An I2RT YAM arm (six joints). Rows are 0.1 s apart.
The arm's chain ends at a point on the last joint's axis. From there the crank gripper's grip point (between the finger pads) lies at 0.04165 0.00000 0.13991 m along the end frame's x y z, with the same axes.
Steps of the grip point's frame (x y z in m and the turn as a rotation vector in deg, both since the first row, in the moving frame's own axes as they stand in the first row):
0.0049 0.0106 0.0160 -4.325 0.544 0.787
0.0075 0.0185 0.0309 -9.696 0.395 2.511
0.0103 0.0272 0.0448 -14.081 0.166 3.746
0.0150 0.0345 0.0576 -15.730 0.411 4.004
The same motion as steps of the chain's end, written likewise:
0.0037 -0.0005 0.0168 -4.325 0.544 0.787
0.0071 -0.0069 0.0333 -9.696 0.395 2.511
0.0111 -0.0095 0.0495 -14.081 0.166 3.746
0.0154 -0.0063 0.0635 -15.730 0.411 4.004

